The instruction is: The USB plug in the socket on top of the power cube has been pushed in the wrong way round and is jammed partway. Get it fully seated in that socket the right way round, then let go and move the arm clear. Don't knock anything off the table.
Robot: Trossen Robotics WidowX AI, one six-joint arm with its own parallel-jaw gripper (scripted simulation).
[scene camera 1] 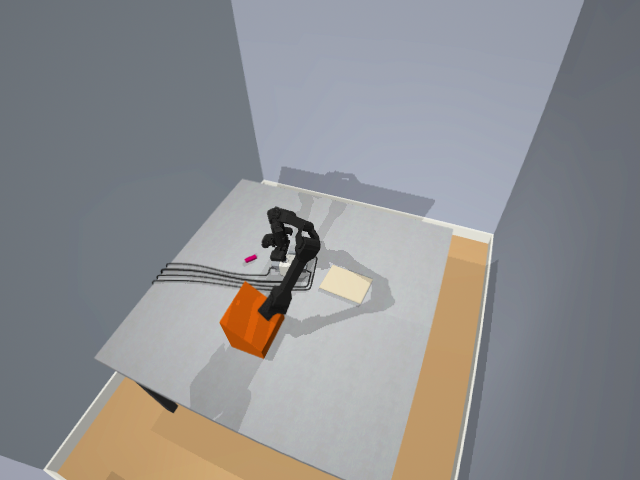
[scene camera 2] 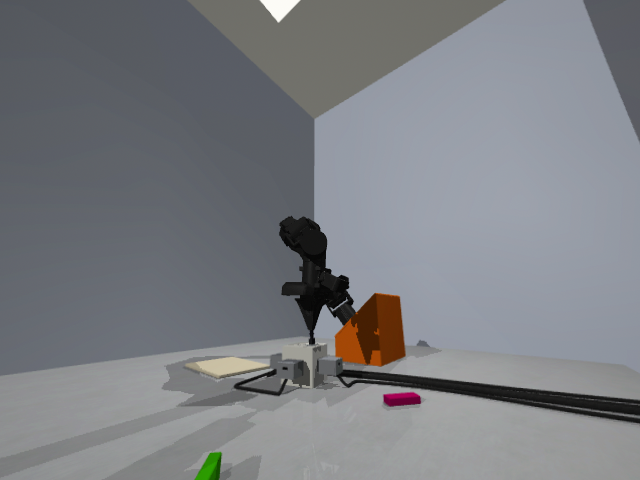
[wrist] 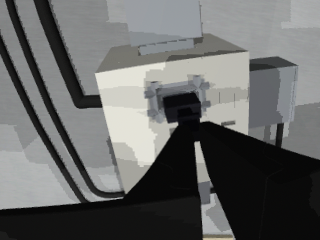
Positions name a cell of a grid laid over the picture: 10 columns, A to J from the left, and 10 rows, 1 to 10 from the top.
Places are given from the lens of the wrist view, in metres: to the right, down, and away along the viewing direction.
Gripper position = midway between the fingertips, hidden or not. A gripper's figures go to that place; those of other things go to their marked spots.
gripper (wrist: G6): 0.01, 0.01, 0.10
black USB plug (wrist: F5): 0.01, -0.01, 0.11
white power cube (wrist: D4): -0.02, -0.02, 0.12
